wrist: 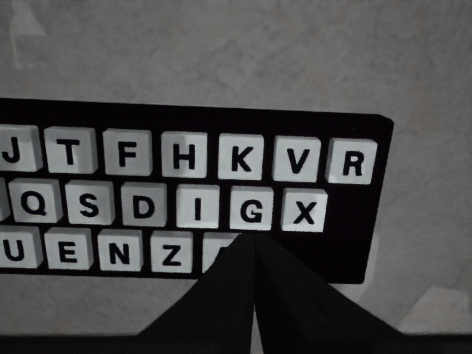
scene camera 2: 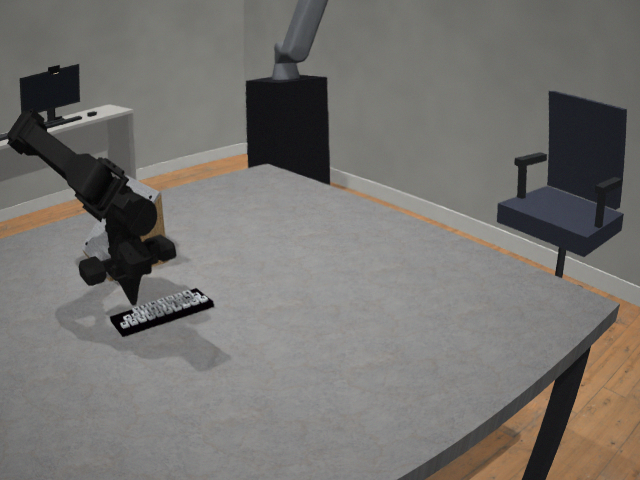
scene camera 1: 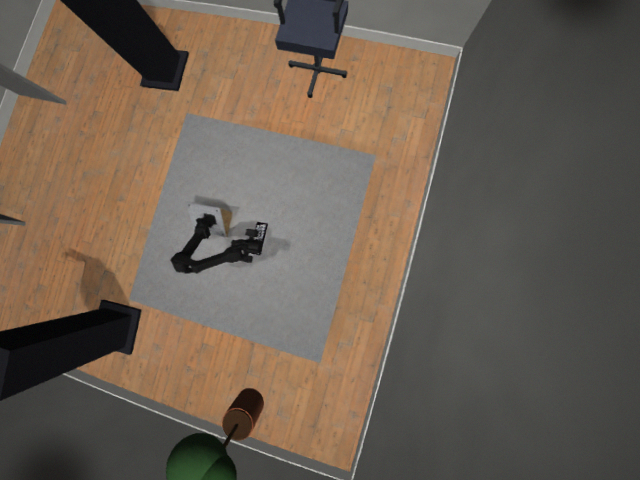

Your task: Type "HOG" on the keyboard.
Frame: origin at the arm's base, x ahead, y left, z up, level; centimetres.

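Seen in the pictures: gripper, fingertip midpoint: (wrist: pixel 252 247) (scene camera 2: pixel 133 304); arm's base, origin of the base link: (scene camera 1: pixel 210 218).
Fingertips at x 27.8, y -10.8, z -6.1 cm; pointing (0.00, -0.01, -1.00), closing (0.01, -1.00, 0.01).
Offsets run from my fingertips to a thing's middle. Level surfaces: height alone.
The black keyboard @(dx +0.5, dy +5.1, dz -2.7 cm) (scene camera 1: pixel 262 237) (scene camera 2: pixel 199 310) (wrist: pixel 345 255) with white letter keys lies on the grey table. In the wrist view the H key @(dx +2.3, dy +2.2, dz -2.1 cm) (wrist: pixel 184 155) is in the top row and the G key @(dx +0.4, dy -0.1, dz -2.1 cm) (wrist: pixel 251 209) is in the middle row, between the I key @(dx +0.4, dy +1.8, dz -2.1 cm) (wrist: pixel 197 207) and the X key @(dx +0.3, dy -2.0, dz -2.1 cm) (wrist: pixel 304 210). My gripper (scene camera 2: pixel 134 302) (wrist: pixel 252 247) is shut and empty, pointing down. Its tips show at the lower edge of the G key in the wrist view; whether they touch it I cannot tell. A key in the bottom row right of Z is mostly hidden by the fingers. The O key does not show in the wrist view.
The arm's slanted base mount (scene camera 1: pixel 225 219) (scene camera 2: pixel 160 211) stands on the table @(dz -3.6 cm) (scene camera 1: pixel 289 175) (scene camera 2: pixel 361 330) behind the keyboard. Beyond the table are an office chair (scene camera 1: pixel 311 28) (scene camera 2: pixel 584 165), black pedestals (scene camera 1: pixel 165 72) (scene camera 2: pixel 286 129), a desk with a monitor (scene camera 2: pixel 50 90) and a potted plant (scene camera 1: pixel 242 413).
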